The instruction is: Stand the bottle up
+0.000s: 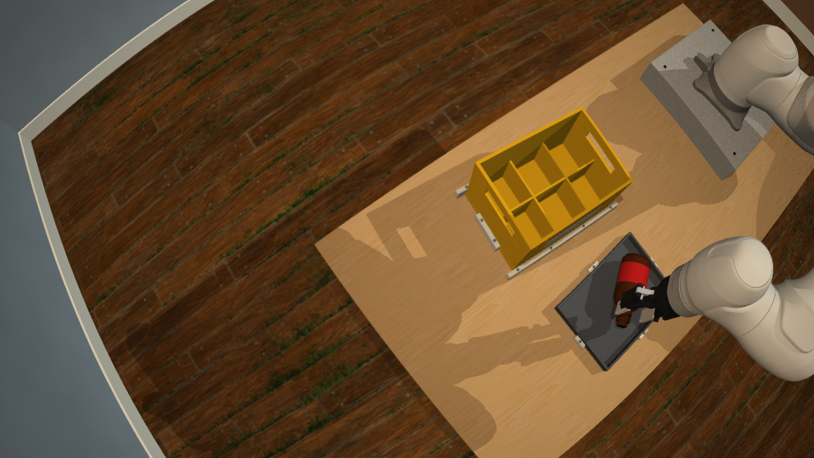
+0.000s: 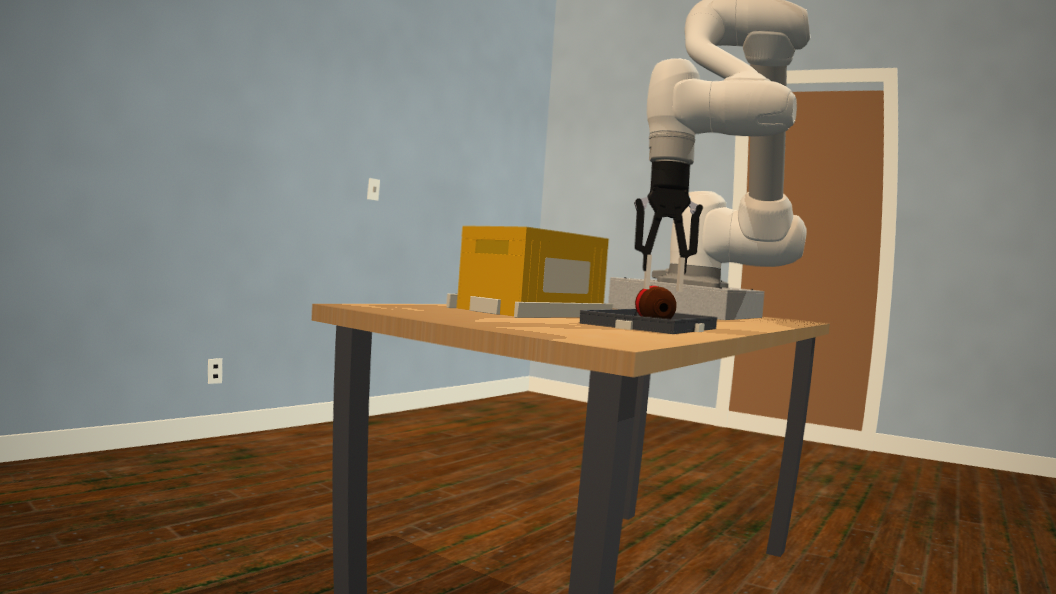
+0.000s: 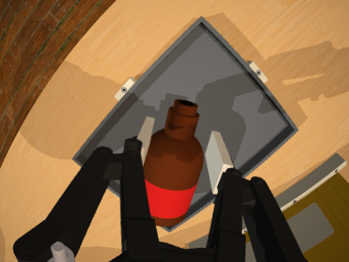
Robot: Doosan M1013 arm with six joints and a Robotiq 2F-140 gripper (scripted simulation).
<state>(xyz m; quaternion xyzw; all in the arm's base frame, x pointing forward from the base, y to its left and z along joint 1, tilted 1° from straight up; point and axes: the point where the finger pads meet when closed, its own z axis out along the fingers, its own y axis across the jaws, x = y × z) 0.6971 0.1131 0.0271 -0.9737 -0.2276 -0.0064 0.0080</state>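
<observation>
The bottle is 4 cm behind my hand, 2 cm to the right of it and 6 cm below it. From my hand the other things lie so: yellow crate (6 cm behind, 31 cm to the right, 2 cm below); then dark grey tray (2 cm behind, 2 cm to the right, 9 cm below).
</observation>
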